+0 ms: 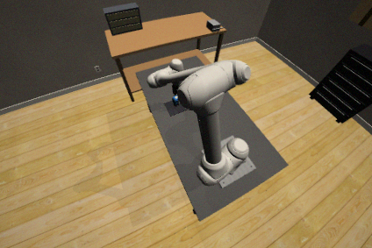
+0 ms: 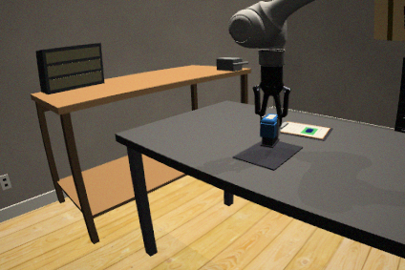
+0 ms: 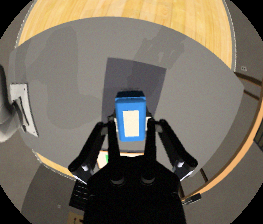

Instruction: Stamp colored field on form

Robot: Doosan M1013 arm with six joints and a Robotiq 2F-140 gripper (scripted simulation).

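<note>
The dark mat is 10 cm below my hand. Also, from my hand: form: 31 cm to the right, 10 cm below, 5 cm behind; then blue stamp: 2 cm below.
</note>
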